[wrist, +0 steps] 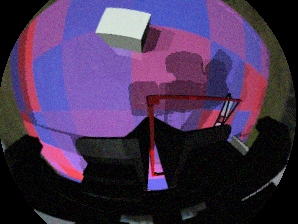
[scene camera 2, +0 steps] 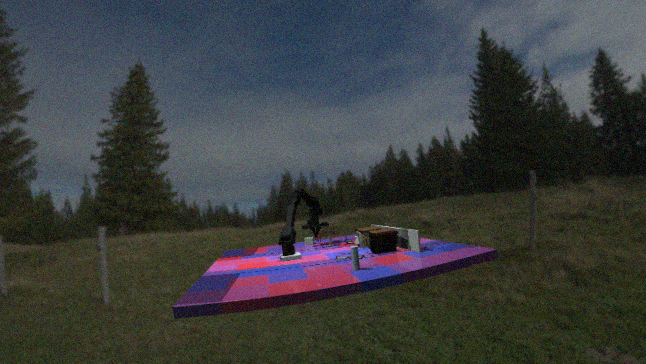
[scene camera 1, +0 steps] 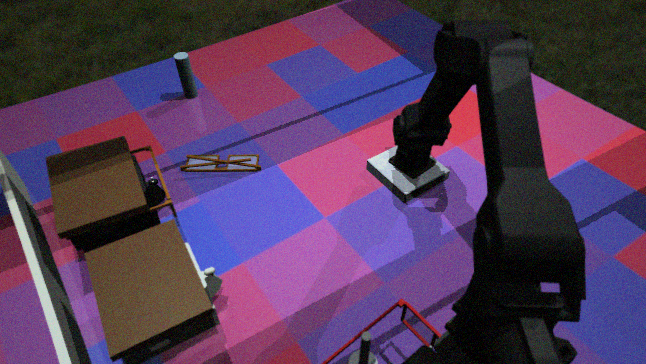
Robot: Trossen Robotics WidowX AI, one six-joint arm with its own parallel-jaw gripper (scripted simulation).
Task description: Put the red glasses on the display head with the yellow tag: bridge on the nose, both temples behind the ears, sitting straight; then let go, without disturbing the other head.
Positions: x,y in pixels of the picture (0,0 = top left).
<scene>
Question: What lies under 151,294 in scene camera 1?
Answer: A display head.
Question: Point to a display head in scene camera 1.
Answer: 92,186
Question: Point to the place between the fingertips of my gripper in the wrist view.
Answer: At 149,119
</scene>
